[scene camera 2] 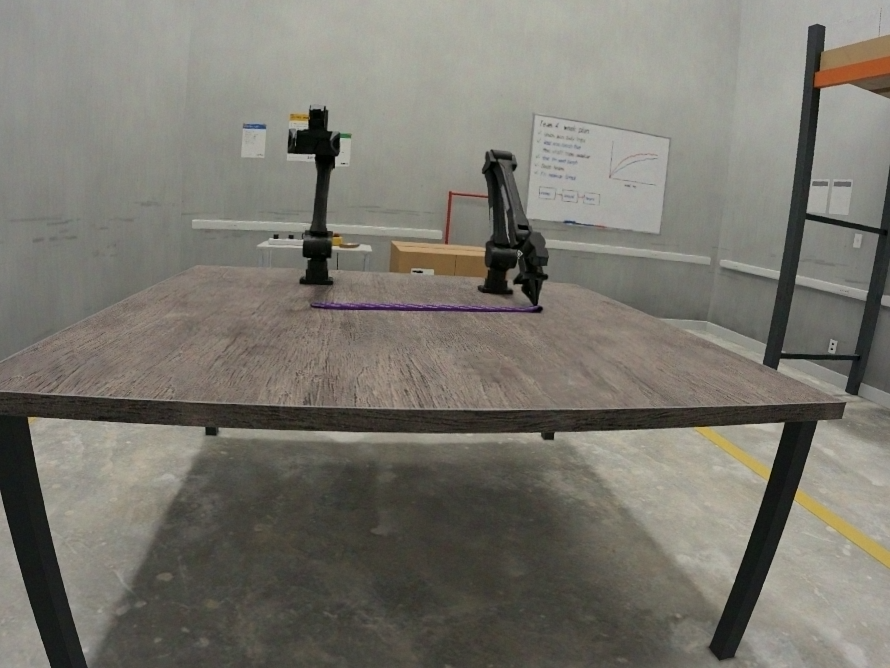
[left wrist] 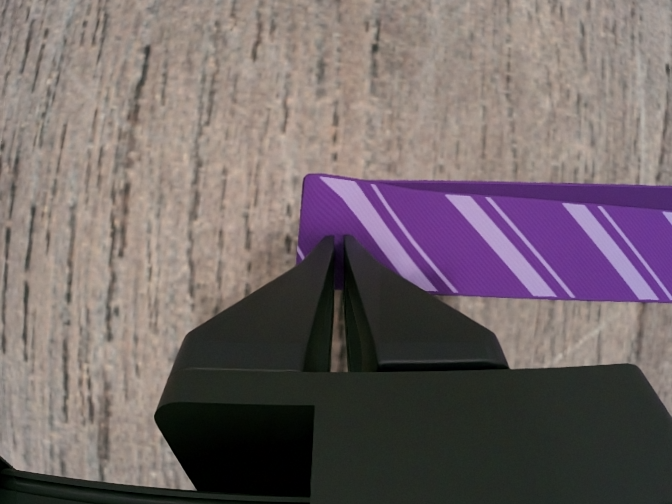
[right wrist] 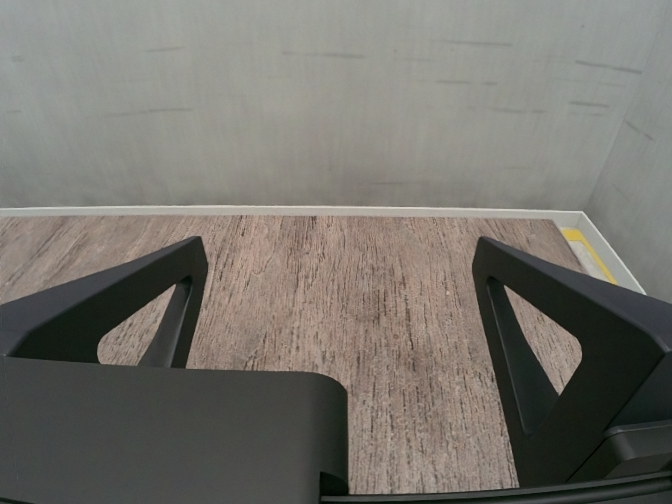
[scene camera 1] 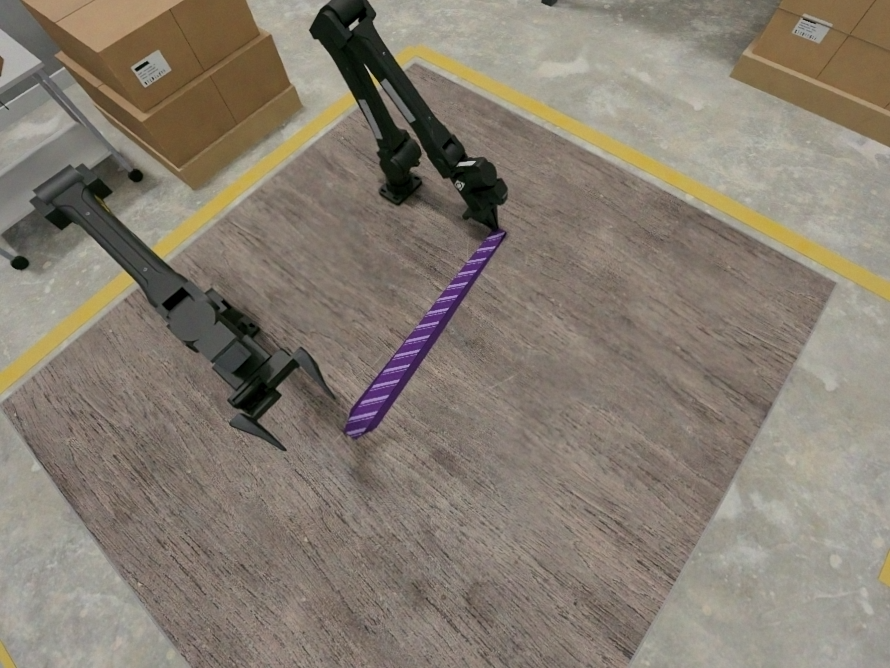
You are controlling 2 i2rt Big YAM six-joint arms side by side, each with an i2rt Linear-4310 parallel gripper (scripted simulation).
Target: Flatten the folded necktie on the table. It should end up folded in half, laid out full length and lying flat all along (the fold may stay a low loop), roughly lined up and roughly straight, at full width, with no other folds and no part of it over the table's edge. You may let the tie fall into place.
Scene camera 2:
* right gripper: 311, 141
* purple striped necktie: 331, 306
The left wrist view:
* left gripper: 339, 251
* purple striped necktie: 531, 240
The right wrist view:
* right gripper: 339, 251
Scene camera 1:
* right gripper: 310, 423
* purple striped necktie: 367, 413
